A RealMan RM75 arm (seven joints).
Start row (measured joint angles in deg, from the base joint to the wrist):
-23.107, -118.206, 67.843, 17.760, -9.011, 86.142, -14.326
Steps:
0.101, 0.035, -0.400, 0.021, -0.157, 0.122, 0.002
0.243, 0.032, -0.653, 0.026, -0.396, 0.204, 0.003
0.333, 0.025, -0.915, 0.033, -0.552, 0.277, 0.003
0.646, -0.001, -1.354, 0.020, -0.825, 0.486, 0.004
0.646, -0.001, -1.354, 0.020, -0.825, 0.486, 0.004
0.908, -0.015, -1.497, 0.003, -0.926, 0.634, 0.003
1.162, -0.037, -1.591, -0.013, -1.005, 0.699, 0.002
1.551, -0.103, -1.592, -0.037, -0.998, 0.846, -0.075
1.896, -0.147, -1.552, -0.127, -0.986, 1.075, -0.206
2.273, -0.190, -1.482, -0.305, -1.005, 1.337, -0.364
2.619, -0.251, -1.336, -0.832, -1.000, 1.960, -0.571
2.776, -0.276, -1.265, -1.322, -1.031, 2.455, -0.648
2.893, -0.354, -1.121, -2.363, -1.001, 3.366, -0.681
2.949, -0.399, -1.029, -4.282, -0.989, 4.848, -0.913
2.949, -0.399, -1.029, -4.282, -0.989, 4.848, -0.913
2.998, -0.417, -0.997, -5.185, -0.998, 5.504, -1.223
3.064, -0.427, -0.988, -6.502, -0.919, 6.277, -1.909
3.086, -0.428, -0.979, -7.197, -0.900, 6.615, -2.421
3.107, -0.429, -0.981, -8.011, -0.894, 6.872, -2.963
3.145, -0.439, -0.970, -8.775, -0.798, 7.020, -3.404
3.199, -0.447, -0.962, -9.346, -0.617, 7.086, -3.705
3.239, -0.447, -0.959, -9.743, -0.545, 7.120, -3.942
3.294, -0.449, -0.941, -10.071, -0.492, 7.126, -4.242
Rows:
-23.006, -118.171, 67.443, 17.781, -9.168, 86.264, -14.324
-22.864, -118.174, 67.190, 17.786, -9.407, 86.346, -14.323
-22.774, -118.181, 66.928, 17.793, -9.563, 86.419, -14.323
-22.461, -118.207, 66.489, 17.780, -9.836, 86.628, -14.322
-22.461, -118.207, 66.489, 17.780, -9.836, 86.628, -14.322
-22.199, -118.221, 66.346, 17.763, -9.937, 86.776, -14.323
-21.945, -118.243, 66.252, 17.747, -10.016, 86.841, -14.324
-21.556, -118.309, 66.251, 17.723, -10.009, 86.988, -14.401
-21.211, -118.353, 66.291, 17.633, -9.997, 87.217, -14.532
-20.834, -118.396, 66.361, 17.455, -10.016, 87.479, -14.690
-20.488, -118.457, 66.507, 16.928, -10.011, 88.102, -14.897
-20.331, -118.482, 66.578, 16.438, -10.042, 88.597, -14.974
-20.214, -118.560, 66.722, 15.397, -10.012, 89.508, -15.007
-20.158, -118.605, 66.814, 13.478, -10.000, 90.990, -15.239
-20.158, -118.605, 66.814, 13.478, -10.000, 90.990, -15.239
-20.109, -118.623, 66.846, 12.575, -10.009, 91.646, -15.549
-20.043, -118.633, 66.855, 11.258, -9.930, 92.419, -16.235
-20.021, -118.634, 66.864, 10.563, -9.911, 92.757, -16.747
-20.000, -118.635, 66.862, 9.749, -9.905, 93.014, -17.289
-19.962, -118.645, 66.873, 8.985, -9.809, 93.162, -17.730
-19.908, -118.653, 66.881, 8.414, -9.628, 93.228, -18.031
-19.868, -118.653, 66.884, 8.017, -9.556, 93.262, -18.268
-19.813, -118.655, 66.902, 7.689, -9.503, 93.268, -18.568

